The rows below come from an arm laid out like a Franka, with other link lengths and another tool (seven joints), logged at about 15 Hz.
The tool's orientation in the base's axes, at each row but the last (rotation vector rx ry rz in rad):
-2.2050, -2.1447, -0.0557
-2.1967, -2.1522, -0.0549
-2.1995, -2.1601, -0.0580
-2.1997, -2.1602, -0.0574
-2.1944, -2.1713, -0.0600
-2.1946, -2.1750, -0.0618
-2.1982, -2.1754, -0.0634
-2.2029, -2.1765, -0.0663
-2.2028, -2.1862, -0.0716
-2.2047, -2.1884, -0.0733
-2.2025, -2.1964, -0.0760
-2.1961, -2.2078, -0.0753
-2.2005, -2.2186, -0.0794
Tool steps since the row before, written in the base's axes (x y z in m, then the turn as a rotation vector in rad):
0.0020, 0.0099, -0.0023, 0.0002, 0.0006, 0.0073
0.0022, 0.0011, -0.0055, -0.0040, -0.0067, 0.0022
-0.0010, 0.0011, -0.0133, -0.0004, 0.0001, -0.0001
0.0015, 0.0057, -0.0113, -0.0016, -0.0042, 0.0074
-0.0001, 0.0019, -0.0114, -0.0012, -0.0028, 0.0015
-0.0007, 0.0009, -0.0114, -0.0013, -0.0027, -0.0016
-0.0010, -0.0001, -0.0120, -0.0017, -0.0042, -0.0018
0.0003, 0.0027, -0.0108, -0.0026, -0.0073, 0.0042
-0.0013, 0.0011, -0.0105, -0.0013, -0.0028, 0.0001
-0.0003, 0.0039, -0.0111, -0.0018, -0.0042, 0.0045
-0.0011, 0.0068, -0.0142, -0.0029, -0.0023, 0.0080
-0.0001, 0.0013, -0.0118, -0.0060, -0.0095, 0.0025
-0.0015, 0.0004, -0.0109, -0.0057, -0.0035, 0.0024
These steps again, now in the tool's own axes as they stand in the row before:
0.0098, 0.0018, 0.0030, 0.0011, 0.0000, -0.0072
0.0008, 0.0023, 0.0055, -0.0066, -0.0039, -0.0026
0.0002, -0.0008, 0.0134, 0.0001, -0.0004, 0.0001
0.0050, 0.0016, 0.0116, -0.0037, -0.0016, -0.0076
0.0011, 0.0000, 0.0115, -0.0027, -0.0012, -0.0017
0.0002, -0.0006, 0.0114, -0.0028, -0.0013, 0.0014
-0.0009, -0.0009, 0.0120, -0.0043, -0.0016, 0.0015
0.0020, 0.0003, 0.0109, -0.0071, -0.0025, -0.0046
0.0005, -0.0014, 0.0105, -0.0028, -0.0013, -0.0003
0.0033, -0.0004, 0.0113, -0.0039, -0.0017, -0.0048
0.0060, -0.0013, 0.0145, -0.0019, -0.0028, -0.0082
0.0007, -0.0003, 0.0118, -0.0093, -0.0060, -0.0031
-0.0001, -0.0018, 0.0109, -0.0033, -0.0057, -0.0027

